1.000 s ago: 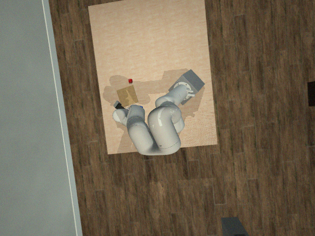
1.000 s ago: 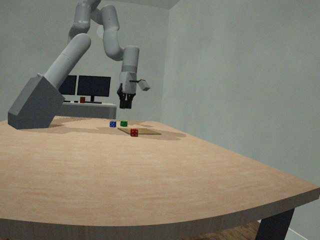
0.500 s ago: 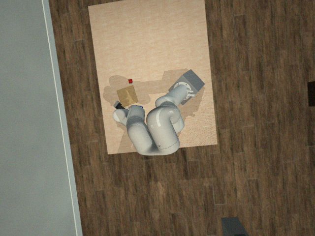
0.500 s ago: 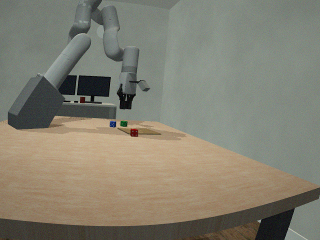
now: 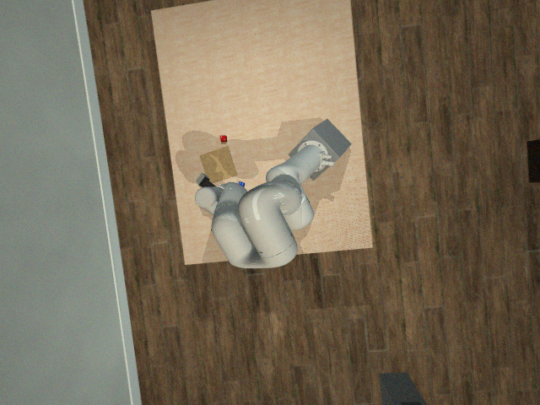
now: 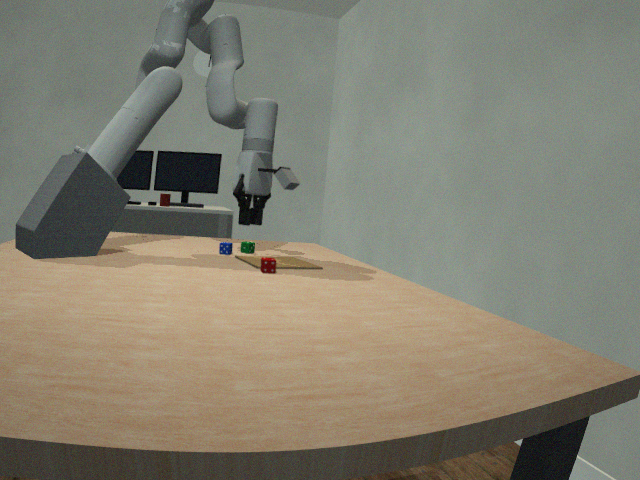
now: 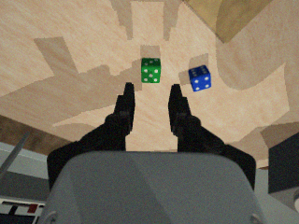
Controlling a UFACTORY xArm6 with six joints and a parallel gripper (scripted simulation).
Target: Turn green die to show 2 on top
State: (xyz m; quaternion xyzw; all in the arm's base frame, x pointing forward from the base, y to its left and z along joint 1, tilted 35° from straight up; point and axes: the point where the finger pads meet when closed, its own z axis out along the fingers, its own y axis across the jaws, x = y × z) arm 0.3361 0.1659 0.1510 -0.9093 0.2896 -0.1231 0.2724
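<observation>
Now: the green die 70 mm below my hand. Round my hand: tan mat 80 mm ahead, 130 mm to the right, 80 mm below; then blue die 50 mm behind, 50 mm to the right, 70 mm below; then red die 70 mm ahead, 250 mm to the right, 70 mm below.
</observation>
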